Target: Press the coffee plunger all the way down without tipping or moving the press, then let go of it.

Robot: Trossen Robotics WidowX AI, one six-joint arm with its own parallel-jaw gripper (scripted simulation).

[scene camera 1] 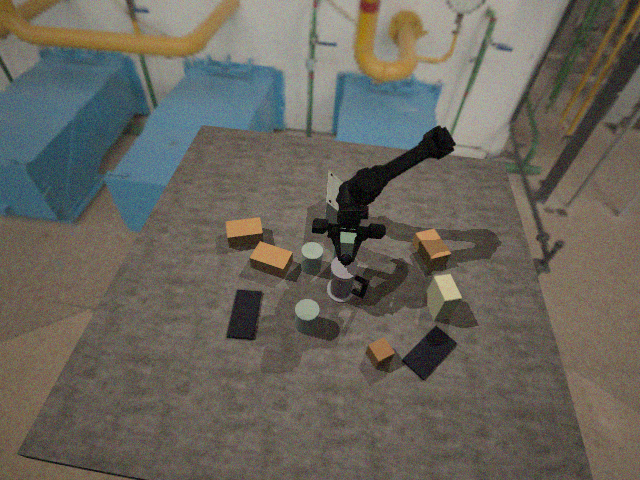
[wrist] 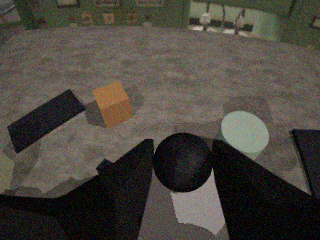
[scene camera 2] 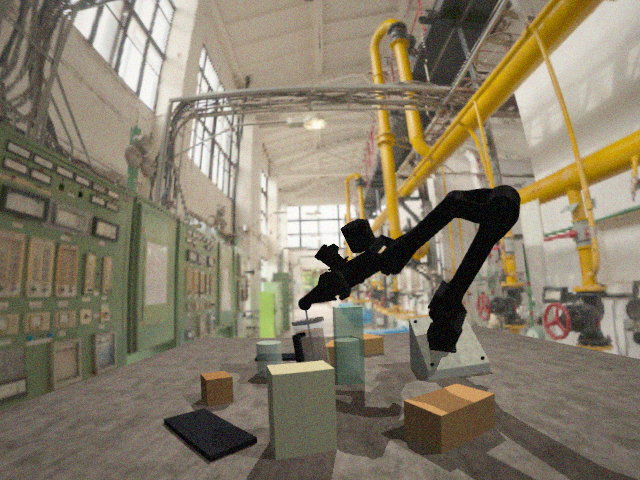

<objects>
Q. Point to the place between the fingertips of the gripper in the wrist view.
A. At 182, 147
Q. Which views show the gripper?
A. Scene camera 1, the wrist view and scene camera 2: all of them.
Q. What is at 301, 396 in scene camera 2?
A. A cream block.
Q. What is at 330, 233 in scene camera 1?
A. The gripper.
</objects>
